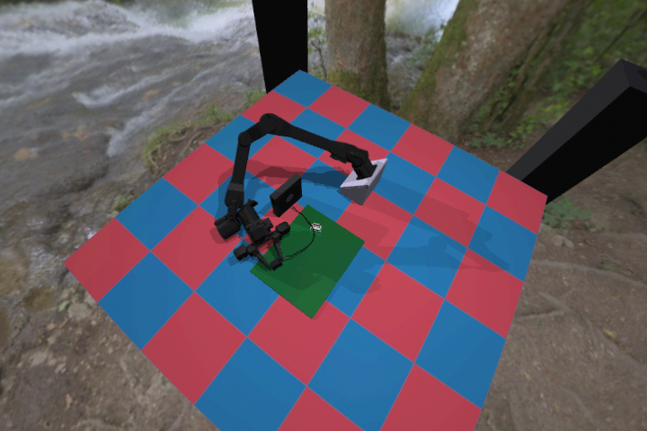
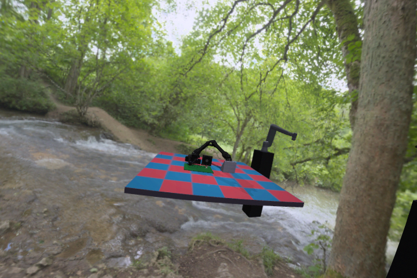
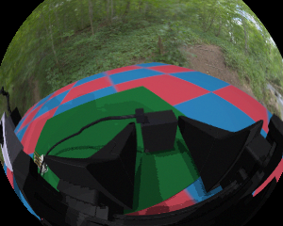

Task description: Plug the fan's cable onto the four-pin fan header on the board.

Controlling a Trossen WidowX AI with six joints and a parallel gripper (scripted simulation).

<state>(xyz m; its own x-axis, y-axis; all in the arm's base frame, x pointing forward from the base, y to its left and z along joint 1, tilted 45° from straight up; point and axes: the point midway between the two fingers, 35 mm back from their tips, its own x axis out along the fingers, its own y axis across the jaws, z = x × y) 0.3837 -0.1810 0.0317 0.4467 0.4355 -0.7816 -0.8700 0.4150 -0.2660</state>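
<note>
Right now the black plug is 1 cm below my gripper tip. From my gripper tip the other things lie so: black fan 21 cm behind, 8 cm to the right, 3 cm above; then green board 8 cm behind, 7 cm to the left, 5 cm below; then four-pin header 18 cm behind, 4 cm to the left, 3 cm below.
</note>
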